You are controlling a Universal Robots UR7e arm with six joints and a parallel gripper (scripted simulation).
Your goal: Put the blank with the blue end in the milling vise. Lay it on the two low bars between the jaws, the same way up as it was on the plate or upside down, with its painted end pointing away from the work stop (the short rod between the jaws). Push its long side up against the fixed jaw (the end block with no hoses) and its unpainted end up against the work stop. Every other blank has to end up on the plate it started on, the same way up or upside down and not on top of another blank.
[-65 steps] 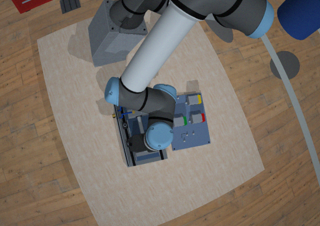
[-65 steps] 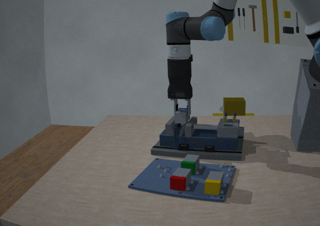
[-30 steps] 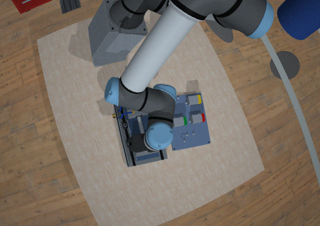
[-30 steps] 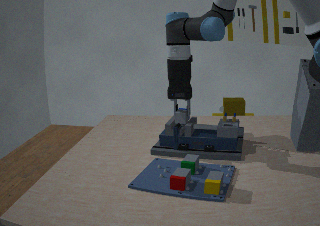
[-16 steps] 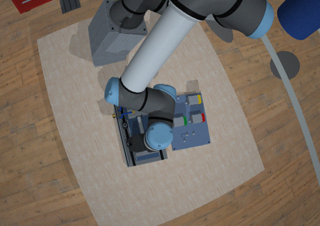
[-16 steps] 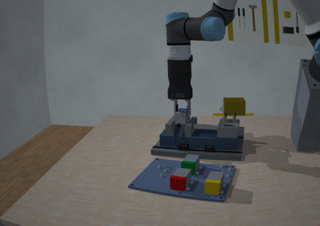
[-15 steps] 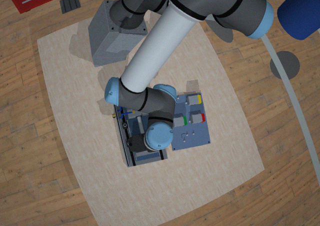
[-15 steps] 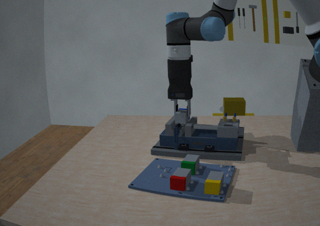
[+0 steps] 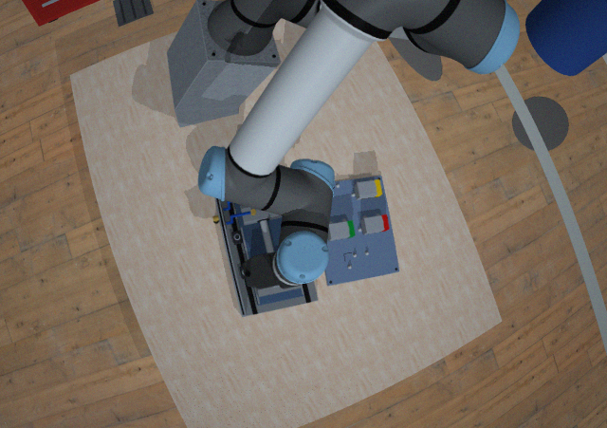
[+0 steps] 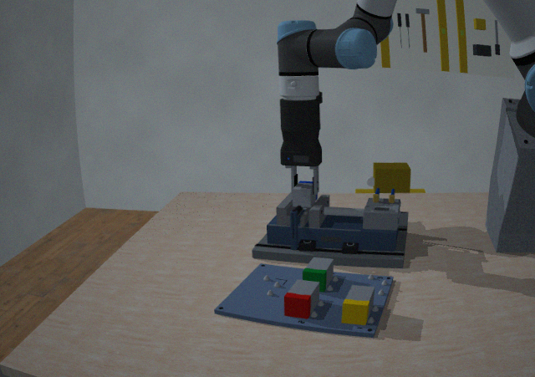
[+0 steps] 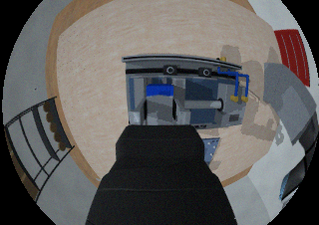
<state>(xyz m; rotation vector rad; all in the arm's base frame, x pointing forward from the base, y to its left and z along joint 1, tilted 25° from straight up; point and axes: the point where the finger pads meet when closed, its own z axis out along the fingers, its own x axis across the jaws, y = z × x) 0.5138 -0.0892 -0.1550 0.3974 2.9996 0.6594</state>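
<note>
Now: the fixed jaw 3 cm ahead of my hand and 5 cm below it. Round my hand: milling vise: 6 cm behind, 3 cm to the left, 9 cm below; blue plate: 1 cm behind, 25 cm to the left, 12 cm below; green-ended blank: 2 cm behind, 20 cm to the left, 10 cm below.
</note>
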